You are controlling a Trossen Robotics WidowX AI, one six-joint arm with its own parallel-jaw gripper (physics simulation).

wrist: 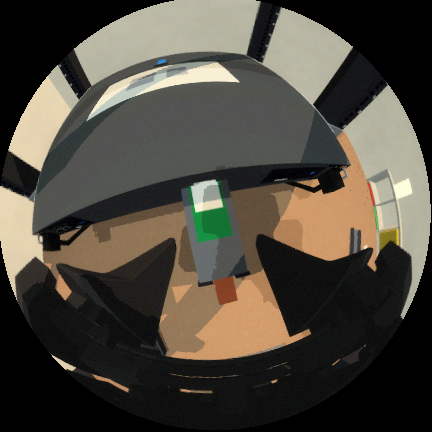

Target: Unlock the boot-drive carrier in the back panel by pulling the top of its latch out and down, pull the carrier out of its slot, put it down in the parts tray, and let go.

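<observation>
The carrier (220, 257), grey with a green and white label, sticks out of the back panel (150, 197) of the dark grey chassis. Its orange-red latch (226, 291) juts out from the carrier's outer end. My gripper (215, 241) is open and empty, with one black finger on each side of the carrier. There is a gap between each fingertip and the carrier's sides. The parts tray cannot be made out in the wrist view; the fingers and gripper body cover much of the lower part.
The chassis (200, 125) fills the upper middle. Black handle-like parts (51, 242) (331, 181) stick out at its two ends. A small dark grey bar (355, 241) lies on the table at the right, near a white divided bin (398, 210) with red, green and yellow parts. Black rack posts rise behind.
</observation>
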